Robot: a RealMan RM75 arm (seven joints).
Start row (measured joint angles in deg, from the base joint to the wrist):
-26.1 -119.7 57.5 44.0 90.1 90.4 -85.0
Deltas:
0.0 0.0 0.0 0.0 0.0 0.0 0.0
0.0 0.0 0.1 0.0 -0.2 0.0 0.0
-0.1 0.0 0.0 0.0 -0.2 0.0 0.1
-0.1 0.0 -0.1 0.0 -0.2 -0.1 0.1
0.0 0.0 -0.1 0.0 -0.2 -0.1 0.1
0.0 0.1 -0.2 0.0 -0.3 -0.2 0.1
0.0 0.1 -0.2 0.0 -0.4 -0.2 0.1
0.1 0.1 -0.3 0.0 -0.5 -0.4 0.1
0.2 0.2 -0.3 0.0 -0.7 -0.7 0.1
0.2 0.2 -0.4 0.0 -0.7 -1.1 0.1
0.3 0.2 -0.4 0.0 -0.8 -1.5 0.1
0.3 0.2 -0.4 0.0 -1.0 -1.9 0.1
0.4 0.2 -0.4 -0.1 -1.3 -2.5 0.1
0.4 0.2 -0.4 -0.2 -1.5 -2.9 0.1
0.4 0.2 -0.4 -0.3 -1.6 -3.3 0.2
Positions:
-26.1 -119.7 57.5 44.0 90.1 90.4 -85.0
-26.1 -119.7 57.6 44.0 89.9 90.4 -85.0
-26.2 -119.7 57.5 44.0 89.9 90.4 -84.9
-26.2 -119.7 57.4 44.0 89.9 90.3 -84.9
-26.1 -119.7 57.4 44.0 89.9 90.3 -84.9
-26.1 -119.6 57.3 44.0 89.8 90.2 -84.9
-26.1 -119.6 57.3 44.0 89.7 90.2 -84.9
-26.0 -119.6 57.2 44.0 89.6 90.0 -84.9
-25.9 -119.5 57.2 44.0 89.4 89.7 -84.9
-25.9 -119.5 57.1 44.0 89.4 89.3 -84.9
-25.8 -119.5 57.1 44.0 89.3 88.9 -84.9
-25.8 -119.5 57.1 44.0 89.1 88.5 -84.9
-25.7 -119.5 57.1 43.9 88.8 87.9 -84.9
-25.7 -119.5 57.1 43.8 88.6 87.5 -84.9
-25.7 -119.5 57.1 43.7 88.5 87.1 -84.8

